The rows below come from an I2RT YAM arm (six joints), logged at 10 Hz.
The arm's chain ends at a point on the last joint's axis. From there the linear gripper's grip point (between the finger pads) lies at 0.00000 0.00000 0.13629 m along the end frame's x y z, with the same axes.
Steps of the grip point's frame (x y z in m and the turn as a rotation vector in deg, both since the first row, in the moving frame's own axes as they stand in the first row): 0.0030, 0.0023, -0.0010, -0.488, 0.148, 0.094; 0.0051, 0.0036, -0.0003, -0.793, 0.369, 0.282; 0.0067, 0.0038, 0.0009, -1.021, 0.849, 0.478; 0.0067, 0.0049, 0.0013, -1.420, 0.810, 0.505; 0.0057, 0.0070, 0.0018, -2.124, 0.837, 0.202; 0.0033, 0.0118, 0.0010, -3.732, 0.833, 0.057; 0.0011, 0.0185, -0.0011, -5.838, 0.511, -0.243; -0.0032, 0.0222, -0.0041, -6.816, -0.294, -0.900
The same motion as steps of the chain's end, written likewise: 0.0026, 0.0011, -0.0010, -0.488, 0.148, 0.094; 0.0042, 0.0017, -0.0003, -0.793, 0.369, 0.282; 0.0047, 0.0014, 0.0009, -1.021, 0.849, 0.478; 0.0048, 0.0015, 0.0014, -1.420, 0.810, 0.505; 0.0037, 0.0019, 0.0019, -2.124, 0.837, 0.202; 0.0013, 0.0029, 0.0013, -3.732, 0.833, 0.057; -0.0001, 0.0046, -0.0004, -5.838, 0.511, -0.243; -0.0026, 0.0060, -0.0031, -6.816, -0.294, -0.900
